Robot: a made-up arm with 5 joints. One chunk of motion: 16 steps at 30 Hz.
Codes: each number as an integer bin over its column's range. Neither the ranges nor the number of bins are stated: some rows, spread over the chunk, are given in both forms.
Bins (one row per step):
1: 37 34 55 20 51 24
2: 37 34 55 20 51 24
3: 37 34 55 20 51 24
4: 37 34 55 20 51 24
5: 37 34 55 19 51 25
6: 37 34 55 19 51 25
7: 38 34 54 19 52 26
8: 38 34 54 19 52 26
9: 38 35 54 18 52 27
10: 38 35 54 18 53 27
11: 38 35 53 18 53 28
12: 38 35 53 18 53 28
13: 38 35 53 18 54 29
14: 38 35 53 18 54 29
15: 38 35 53 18 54 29
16: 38 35 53 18 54 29
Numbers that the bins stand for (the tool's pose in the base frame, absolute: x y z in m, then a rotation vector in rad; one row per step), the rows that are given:
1: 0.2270 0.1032 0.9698 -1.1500 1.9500 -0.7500
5: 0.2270 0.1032 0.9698 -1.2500 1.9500 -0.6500
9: 0.2683 0.1444 0.9286 -1.3500 2.0500 -0.4500
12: 0.2683 0.1444 0.8873 -1.3500 2.1500 -0.3500
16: 0.2683 0.1444 0.8873 -1.3500 2.2500 -0.2500
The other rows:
2: 0.2270 0.1032 0.9698 -1.1500 1.9500 -0.7500
3: 0.2270 0.1032 0.9698 -1.1500 1.9500 -0.7500
4: 0.2270 0.1032 0.9698 -1.1500 1.9500 -0.7500
6: 0.2270 0.1032 0.9698 -1.2500 1.9500 -0.6500
7: 0.2683 0.1032 0.9286 -1.2500 2.0500 -0.5500
8: 0.2683 0.1032 0.9286 -1.2500 2.0500 -0.5500
10: 0.2683 0.1444 0.9286 -1.3500 2.1500 -0.4500
11: 0.2683 0.1444 0.8873 -1.3500 2.1500 -0.3500
13: 0.2683 0.1444 0.8873 -1.3500 2.2500 -0.2500
14: 0.2683 0.1444 0.8873 -1.3500 2.2500 -0.2500
15: 0.2683 0.1444 0.8873 -1.3500 2.2500 -0.2500

